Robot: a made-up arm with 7 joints. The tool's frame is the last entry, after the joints.
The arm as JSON. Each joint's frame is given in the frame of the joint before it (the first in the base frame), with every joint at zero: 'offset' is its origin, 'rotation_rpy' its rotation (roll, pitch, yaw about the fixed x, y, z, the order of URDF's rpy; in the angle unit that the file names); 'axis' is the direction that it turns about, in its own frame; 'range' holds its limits. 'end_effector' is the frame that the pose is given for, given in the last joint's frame.
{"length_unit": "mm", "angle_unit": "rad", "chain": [
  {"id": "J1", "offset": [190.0, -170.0, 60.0], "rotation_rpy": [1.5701, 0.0, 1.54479], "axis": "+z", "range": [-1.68, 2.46]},
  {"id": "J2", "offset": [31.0, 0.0, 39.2], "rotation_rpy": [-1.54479, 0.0, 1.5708], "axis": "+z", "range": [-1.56, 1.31]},
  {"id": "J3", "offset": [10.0, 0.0, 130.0], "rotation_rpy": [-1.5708, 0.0, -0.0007], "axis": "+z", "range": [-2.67, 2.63]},
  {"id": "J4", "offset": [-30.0, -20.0, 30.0], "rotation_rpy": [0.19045, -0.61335, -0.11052], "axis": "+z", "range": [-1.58, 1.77]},
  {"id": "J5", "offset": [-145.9, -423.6, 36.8], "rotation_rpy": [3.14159, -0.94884, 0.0], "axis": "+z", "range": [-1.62, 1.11]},
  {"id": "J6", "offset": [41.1, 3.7, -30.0], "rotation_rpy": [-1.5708, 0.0, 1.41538], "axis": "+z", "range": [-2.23, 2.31]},
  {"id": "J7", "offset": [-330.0, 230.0, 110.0], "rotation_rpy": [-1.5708, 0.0, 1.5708], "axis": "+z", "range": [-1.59, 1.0]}
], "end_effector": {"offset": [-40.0, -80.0, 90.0], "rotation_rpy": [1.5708, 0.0, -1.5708]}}
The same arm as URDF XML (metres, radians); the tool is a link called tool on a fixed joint. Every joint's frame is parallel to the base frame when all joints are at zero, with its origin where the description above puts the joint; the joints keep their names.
<robot name="arm">
  <joint name="tool_fixed" type="fixed">
    <parent link="link7"/>
    <child link="tool"/>
    <origin xyz="0.08 0.09 0.04" rpy="0 0 0"/>
  </joint>
  <joint name="J7" type="revolute">
    <parent link="link6"/>
    <child link="link7"/>
    <origin xyz="0.11 0.33 -0.23"/>
    <axis xyz="0 1 0"/>
    <limit lower="-1.59" upper="1"/>
  </joint>
  <joint name="J6" type="revolute">
    <parent link="link5"/>
    <child link="link6"/>
    <origin xyz="-0.04 -0.01 -0.03"/>
    <axis xyz="1 0 0"/>
    <limit lower="-2.23" upper="2.31"/>
  </joint>
  <joint name="J5" type="revolute">
    <parent link="link4"/>
    <child link="link5"/>
    <origin xyz="0.12 -0.41 -0.14"/>
    <axis xyz="0 0 1"/>
    <limit lower="-1.62" upper="1.11"/>
  </joint>
  <joint name="J4" type="revolute">
    <parent link="link3"/>
    <child link="link4"/>
    <origin xyz="-0.03 -0.02 -0.03"/>
    <axis xyz="-0.802941 -0.125806 -0.58263"/>
    <limit lower="-1.58" upper="1.77"/>
  </joint>
  <joint name="J3" type="revolute">
    <parent link="link2"/>
    <child link="link3"/>
    <origin xyz="0 -0.13 0.01"/>
    <axis xyz="-1 0 0"/>
    <limit lower="-2.67" upper="2.63"/>
  </joint>
  <joint name="J2" type="revolute">
    <parent link="link1"/>
    <child link="link2"/>
    <origin xyz="0.04 0.03 0"/>
    <axis xyz="0 -1 0"/>
    <limit lower="-1.56" upper="1.31"/>
  </joint>
  <joint name="J1" type="revolute">
    <parent link="base"/>
    <child link="link1"/>
    <origin xyz="0.19 -0.17 0.06"/>
    <axis xyz="0.999662 -0.025999 0.0007"/>
    <limit lower="-1.68" upper="2.46"/>
  </joint>
  <link name="base"/>
  <link name="link1"/>
  <link name="link2"/>
  <link name="link3"/>
  <link name="link4"/>
  <link name="link5"/>
  <link name="link6"/>
  <link name="link7"/>
  <link name="tool"/>
</robot>

